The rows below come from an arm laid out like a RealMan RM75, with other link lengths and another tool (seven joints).
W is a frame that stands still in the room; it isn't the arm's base.
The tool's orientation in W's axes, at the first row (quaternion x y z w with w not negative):
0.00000, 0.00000, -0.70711, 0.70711
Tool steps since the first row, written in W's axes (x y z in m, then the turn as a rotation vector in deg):
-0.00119, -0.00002, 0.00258, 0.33, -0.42, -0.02
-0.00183, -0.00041, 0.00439, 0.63, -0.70, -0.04
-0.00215, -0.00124, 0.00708, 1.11, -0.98, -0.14
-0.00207, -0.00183, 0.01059, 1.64, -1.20, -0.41
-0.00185, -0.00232, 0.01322, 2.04, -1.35, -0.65
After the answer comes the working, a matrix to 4 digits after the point.
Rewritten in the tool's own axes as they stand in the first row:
0.00002, -0.00119, 0.00258, 0.42, 0.33, -0.02
0.00041, -0.00183, 0.00439, 0.70, 0.63, -0.04
0.00124, -0.00215, 0.00708, 0.98, 1.11, -0.14
0.00183, -0.00207, 0.01059, 1.20, 1.64, -0.41
0.00232, -0.00185, 0.01322, 1.35, 2.04, -0.65

The tool's axes in the first row as the columns of a matrix, in W's axes (rounded; the answer above uses it unrounded):
0.0000, 1.0000, 0.0000
-1.0000, 0.0000, 0.0000
0.0000, 0.0000, 1.0000

